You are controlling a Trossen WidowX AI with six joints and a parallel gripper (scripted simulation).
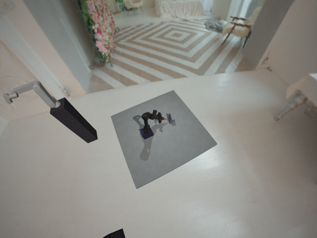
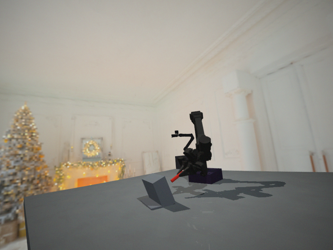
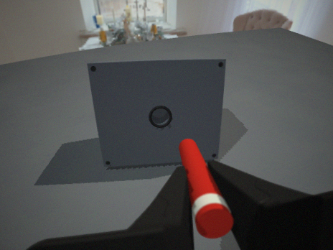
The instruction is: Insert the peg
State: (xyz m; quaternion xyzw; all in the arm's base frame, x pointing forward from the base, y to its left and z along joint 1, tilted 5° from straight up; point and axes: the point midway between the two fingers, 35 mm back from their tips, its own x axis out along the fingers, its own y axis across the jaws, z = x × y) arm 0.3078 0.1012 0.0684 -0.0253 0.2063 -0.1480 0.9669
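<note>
Right now my gripper tip is 11 cm short of the grey sloped panel, 4 cm above it and 2 cm to the left of it. From my gripper tip the other things lie so: round red peg (1 cm behind, 1 cm above).
</note>
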